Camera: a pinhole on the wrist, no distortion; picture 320 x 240 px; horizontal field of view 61.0 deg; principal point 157.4 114.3 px. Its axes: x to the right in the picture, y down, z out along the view. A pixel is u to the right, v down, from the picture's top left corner.
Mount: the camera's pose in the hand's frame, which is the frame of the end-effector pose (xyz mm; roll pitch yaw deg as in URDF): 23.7 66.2 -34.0 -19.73 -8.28 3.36
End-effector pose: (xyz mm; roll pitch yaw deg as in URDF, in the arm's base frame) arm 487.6 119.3 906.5 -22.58 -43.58 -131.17
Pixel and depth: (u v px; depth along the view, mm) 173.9 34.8 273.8
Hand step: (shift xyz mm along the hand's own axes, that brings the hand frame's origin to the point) -1.8 81.7 250.2
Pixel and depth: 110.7 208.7 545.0
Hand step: -154.7 418.6 396.9
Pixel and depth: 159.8 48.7 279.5
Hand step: -16.8 94.7 249.3
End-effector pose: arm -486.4 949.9 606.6 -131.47 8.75 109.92
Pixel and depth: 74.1 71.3 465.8
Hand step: -189.2 141.7 403.9
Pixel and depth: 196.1 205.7 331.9
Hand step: 18.2 283.4 244.7
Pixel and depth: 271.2 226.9 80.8
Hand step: 44.4 126.3 34.9
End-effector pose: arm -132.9 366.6 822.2 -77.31 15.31 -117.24
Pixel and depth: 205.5 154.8 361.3
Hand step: 30.5 239.6 293.8
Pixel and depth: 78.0 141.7 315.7
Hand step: -116.6 194.7 236.1
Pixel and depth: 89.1 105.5 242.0
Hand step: -73.9 134.9 185.3
